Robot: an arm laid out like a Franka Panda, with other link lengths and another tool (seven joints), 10 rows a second.
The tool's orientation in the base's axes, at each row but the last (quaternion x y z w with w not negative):
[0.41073, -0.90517, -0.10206, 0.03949]
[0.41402, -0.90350, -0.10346, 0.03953]
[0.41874, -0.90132, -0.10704, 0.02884]
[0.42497, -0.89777, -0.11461, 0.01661]
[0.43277, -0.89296, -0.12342, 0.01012]
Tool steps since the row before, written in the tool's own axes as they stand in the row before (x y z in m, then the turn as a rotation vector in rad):
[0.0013, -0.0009, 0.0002, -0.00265, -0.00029, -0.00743]
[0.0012, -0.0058, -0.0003, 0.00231, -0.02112, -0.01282]
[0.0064, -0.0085, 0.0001, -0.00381, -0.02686, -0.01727]
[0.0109, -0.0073, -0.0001, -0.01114, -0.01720, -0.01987]
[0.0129, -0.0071, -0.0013, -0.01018, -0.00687, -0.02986]
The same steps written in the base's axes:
[-0.0002, -0.0015, -0.0004, 0.00312, 0.00067, 0.00722]
[0.0036, -0.0046, -0.0010, 0.01613, -0.01715, 0.00783]
[0.0022, -0.0102, -0.0022, 0.02502, -0.01684, 0.01116]
[-0.0014, -0.0128, -0.0022, 0.02270, -0.00580, 0.01631]
[-0.0024, -0.0145, -0.0015, 0.01539, -0.00251, 0.02827]

